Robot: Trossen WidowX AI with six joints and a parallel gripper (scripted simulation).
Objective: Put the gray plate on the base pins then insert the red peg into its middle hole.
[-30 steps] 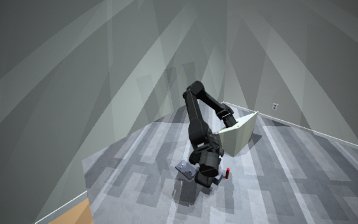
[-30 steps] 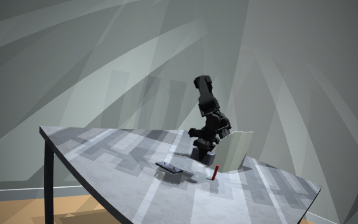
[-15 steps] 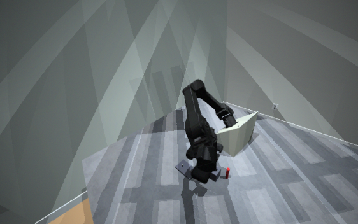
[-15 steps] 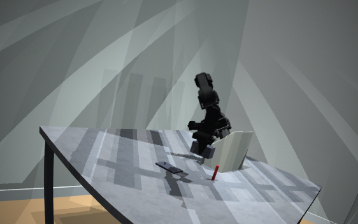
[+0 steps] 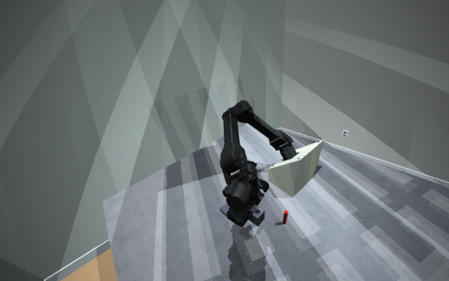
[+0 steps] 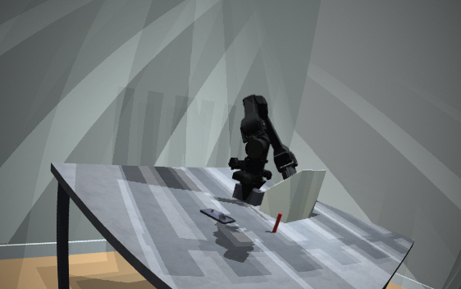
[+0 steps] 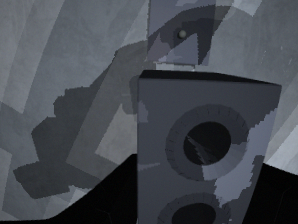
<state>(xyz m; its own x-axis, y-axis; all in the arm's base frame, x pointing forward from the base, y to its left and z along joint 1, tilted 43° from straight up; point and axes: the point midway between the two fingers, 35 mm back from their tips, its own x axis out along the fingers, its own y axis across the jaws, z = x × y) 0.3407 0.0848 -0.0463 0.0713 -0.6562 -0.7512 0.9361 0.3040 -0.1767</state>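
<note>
The base lies 110 mm to the right of my gripper tip, 110 mm below it and 10 mm ahead of it. The rest, counted from my gripper tip: gray plate 30 mm above; then red peg 130 mm behind, 80 mm below, 60 mm to the left.
</note>
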